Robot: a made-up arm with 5 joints.
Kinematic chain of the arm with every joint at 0, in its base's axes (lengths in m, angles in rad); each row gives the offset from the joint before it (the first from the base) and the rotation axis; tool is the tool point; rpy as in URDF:
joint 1: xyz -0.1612 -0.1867 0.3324 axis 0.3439 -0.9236 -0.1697
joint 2: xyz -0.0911 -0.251 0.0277 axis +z
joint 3: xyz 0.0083 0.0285 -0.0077 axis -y
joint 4: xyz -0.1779 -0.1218 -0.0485 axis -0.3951 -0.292 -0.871
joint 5: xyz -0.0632 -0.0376 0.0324 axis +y
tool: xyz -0.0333 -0.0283 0.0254 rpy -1.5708 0 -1.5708
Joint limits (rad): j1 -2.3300..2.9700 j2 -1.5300..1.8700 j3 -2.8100..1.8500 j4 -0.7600..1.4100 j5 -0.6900..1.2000
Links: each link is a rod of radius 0.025 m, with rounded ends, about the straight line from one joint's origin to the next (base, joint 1, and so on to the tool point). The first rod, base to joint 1, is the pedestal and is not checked.
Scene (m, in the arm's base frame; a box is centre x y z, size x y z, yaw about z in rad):
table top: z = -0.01
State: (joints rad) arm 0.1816 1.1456 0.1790 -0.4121 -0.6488
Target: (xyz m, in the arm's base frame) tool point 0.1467 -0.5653 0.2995
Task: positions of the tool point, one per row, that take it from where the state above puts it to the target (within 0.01 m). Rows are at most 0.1 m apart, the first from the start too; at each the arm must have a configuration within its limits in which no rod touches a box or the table.
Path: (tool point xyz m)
1: -0.1368 -0.7269 0.3253
2: -0.0774 -0.7124 0.3763
3: -0.0081 -0.6850 0.3994
4: 0.0595 -0.6483 0.3921
5: 0.1142 -0.6069 0.3566
6: 0.1467 -0.5653 0.2995

